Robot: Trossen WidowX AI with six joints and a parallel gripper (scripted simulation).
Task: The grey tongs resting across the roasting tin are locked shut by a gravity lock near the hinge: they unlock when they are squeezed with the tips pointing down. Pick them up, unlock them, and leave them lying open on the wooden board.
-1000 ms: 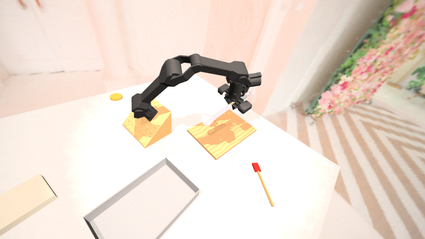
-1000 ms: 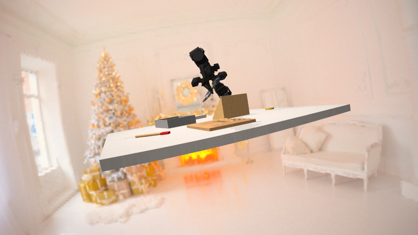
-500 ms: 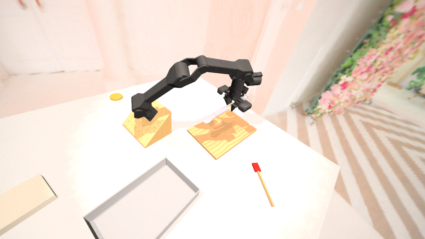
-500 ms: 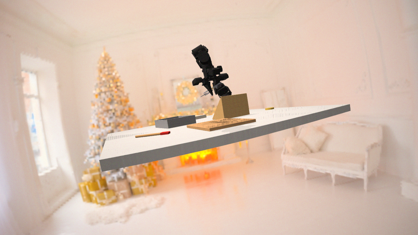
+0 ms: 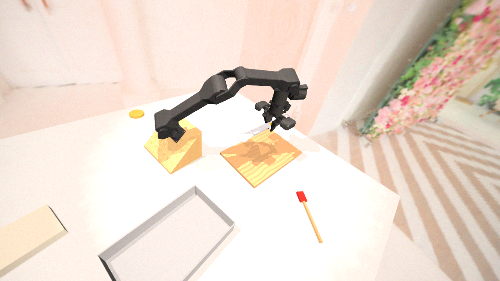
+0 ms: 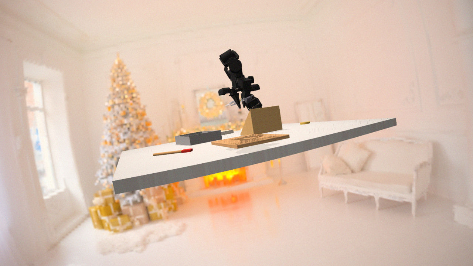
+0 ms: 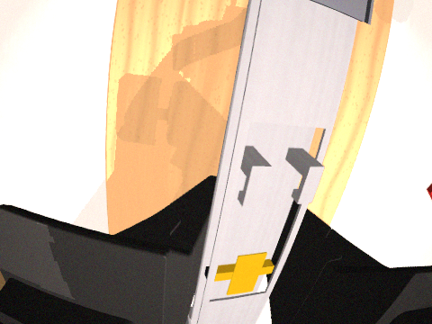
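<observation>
The wooden board lies 15 cm below my gripper tip. Also, from my gripper tip: roasting tin 7 cm ahead, 52 cm to the right, 13 cm below; yellow lock piece 4 cm above; beige slab 22 cm behind, 82 cm to the right, 14 cm below.
</observation>
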